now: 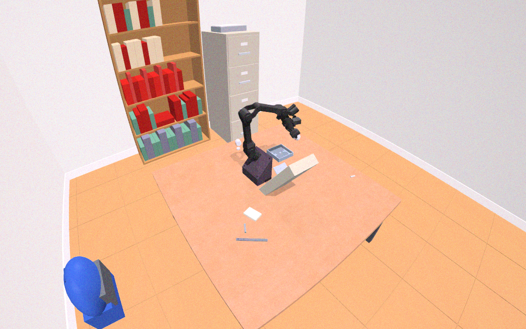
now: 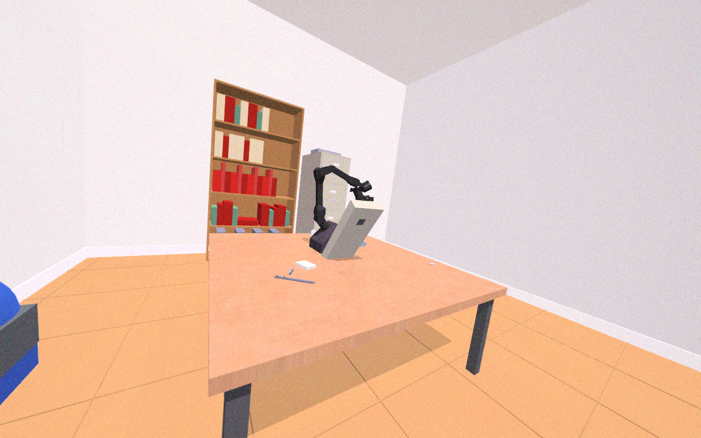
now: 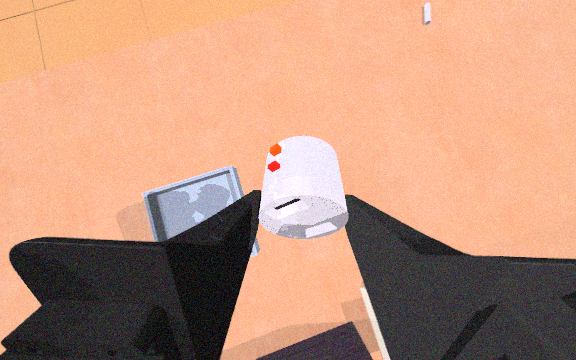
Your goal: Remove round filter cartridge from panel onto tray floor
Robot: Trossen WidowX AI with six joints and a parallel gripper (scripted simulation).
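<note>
My gripper tip is 230 mm above the blue-grey tray and 150 mm past it. Also, from my gripper tip: round filter cartridge (right at my gripper tip); then white pad (500 mm to the right, 250 mm ahead, 240 mm below); then short grey piece (590 mm to the right, 320 mm ahead, 240 mm below).
</note>
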